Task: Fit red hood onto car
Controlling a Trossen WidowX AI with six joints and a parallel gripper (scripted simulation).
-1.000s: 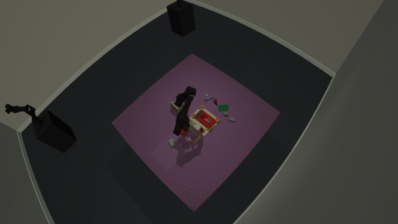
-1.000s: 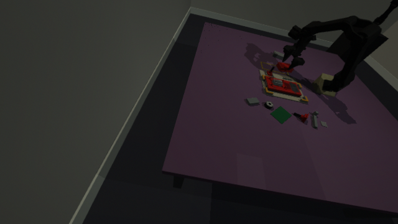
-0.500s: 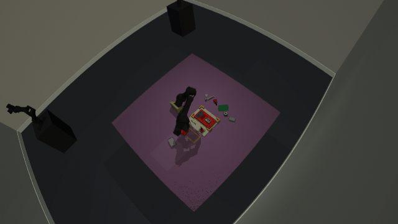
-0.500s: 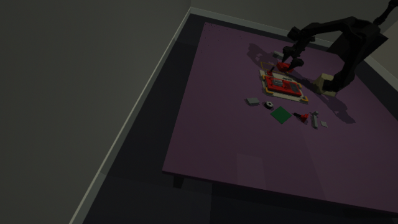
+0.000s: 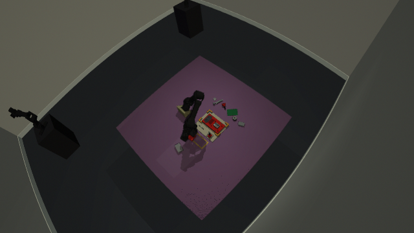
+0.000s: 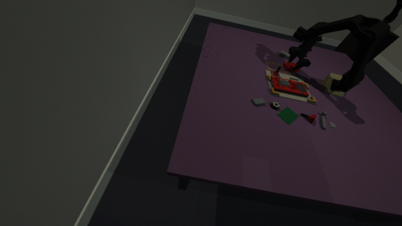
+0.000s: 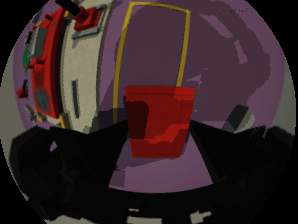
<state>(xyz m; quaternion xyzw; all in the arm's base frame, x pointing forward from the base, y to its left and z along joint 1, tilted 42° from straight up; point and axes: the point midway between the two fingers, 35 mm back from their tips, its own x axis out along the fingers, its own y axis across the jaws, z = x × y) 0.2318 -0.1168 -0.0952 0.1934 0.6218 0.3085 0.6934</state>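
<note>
Now: the grey engine block 110 mm ahead of my gripper tip, 240 mm to the left of it and 10 mm above it. Round my gripper tip: green square plate 110 mm ahead, 450 mm to the left, 10 mm below; red hood 10 mm above.
</note>
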